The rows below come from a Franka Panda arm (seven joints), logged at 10 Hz.
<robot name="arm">
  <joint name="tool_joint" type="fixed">
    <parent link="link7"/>
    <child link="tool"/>
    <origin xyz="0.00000 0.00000 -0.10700" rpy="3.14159 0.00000 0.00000"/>
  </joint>
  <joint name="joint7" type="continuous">
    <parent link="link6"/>
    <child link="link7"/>
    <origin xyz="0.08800 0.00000 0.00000" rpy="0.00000 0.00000 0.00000"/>
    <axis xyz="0 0 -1"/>
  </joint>
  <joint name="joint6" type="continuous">
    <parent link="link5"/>
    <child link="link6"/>
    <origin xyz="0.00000 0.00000 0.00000" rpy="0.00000 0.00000 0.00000"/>
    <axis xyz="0 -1 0"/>
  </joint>
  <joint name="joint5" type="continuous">
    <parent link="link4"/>
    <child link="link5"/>
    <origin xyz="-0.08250 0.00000 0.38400" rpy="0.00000 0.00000 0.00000"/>
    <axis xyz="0 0 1"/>
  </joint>
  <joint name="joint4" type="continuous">
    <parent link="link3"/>
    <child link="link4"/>
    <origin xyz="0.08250 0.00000 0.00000" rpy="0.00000 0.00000 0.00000"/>
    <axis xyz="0 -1 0"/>
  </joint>
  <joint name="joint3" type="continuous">
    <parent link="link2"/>
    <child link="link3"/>
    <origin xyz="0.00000 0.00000 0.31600" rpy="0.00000 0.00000 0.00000"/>
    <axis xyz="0 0 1"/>
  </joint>
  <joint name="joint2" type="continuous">
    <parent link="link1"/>
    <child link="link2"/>
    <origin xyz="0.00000 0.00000 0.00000" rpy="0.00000 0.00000 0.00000"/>
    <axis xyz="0 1 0"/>
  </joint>
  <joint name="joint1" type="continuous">
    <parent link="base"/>
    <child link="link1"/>
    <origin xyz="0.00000 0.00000 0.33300" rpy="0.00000 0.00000 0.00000"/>
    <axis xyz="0 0 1"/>
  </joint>
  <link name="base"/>
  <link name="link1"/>
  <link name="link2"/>
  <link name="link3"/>
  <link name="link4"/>
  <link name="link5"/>
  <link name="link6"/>
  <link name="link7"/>
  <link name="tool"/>
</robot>
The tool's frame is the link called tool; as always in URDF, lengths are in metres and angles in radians. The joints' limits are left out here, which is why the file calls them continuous.
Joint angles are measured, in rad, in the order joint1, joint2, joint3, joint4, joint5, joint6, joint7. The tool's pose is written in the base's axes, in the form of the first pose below.
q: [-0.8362 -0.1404 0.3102 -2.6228 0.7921 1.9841 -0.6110]
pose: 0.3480, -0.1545, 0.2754, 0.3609, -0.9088, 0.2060, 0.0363
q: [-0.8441 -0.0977 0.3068 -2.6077 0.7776 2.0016 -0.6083]
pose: 0.3496, -0.1618, 0.2653, 0.3605, -0.9073, 0.2125, 0.0424
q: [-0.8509 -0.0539 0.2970 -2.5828 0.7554 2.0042 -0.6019]
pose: 0.3522, -0.1709, 0.2574, 0.3622, -0.9051, 0.2171, 0.0506
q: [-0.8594 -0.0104 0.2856 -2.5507 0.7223 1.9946 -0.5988]
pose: 0.3551, -0.1815, 0.2511, 0.3640, -0.9040, 0.2159, 0.0607
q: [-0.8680 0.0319 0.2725 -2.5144 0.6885 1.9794 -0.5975]
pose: 0.3582, -0.1933, 0.2459, 0.3664, -0.9030, 0.2132, 0.0699
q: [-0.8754 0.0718 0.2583 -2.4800 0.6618 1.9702 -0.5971]
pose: 0.3609, -0.2058, 0.2406, 0.3680, -0.9019, 0.2134, 0.0755
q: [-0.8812 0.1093 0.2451 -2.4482 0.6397 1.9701 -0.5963]
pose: 0.3635, -0.2182, 0.2349, 0.3670, -0.9015, 0.2155, 0.0780
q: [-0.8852 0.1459 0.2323 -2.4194 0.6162 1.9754 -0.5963]
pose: 0.3654, -0.2299, 0.2281, 0.3638, -0.9023, 0.2169, 0.0806
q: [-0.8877 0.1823 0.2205 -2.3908 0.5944 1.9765 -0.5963]
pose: 0.3673, -0.2403, 0.2209, 0.3622, -0.9025, 0.2172, 0.0848
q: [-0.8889 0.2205 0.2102 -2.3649 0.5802 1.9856 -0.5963]
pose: 0.3693, -0.2495, 0.2119, 0.3606, -0.9022, 0.2201, 0.0870
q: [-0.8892 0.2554 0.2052 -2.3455 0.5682 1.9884 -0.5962]
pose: 0.3707, -0.2541, 0.2022, 0.3622, -0.9009, 0.2203, 0.0930
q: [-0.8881 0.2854 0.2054 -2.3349 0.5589 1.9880 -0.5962]
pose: 0.3712, -0.2535, 0.1921, 0.3661, -0.8988, 0.2182, 0.1022
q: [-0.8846 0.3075 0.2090 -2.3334 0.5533 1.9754 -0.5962]
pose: 0.3706, -0.2473, 0.1832, 0.3749, -0.8948, 0.2131, 0.1159
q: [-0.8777 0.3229 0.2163 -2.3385 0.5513 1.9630 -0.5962]
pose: 0.3702, -0.2372, 0.1757, 0.3838, -0.8908, 0.2059, 0.1300
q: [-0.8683 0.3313 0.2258 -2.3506 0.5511 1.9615 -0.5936]
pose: 0.3699, -0.2254, 0.1696, 0.3885, -0.8883, 0.1996, 0.1419
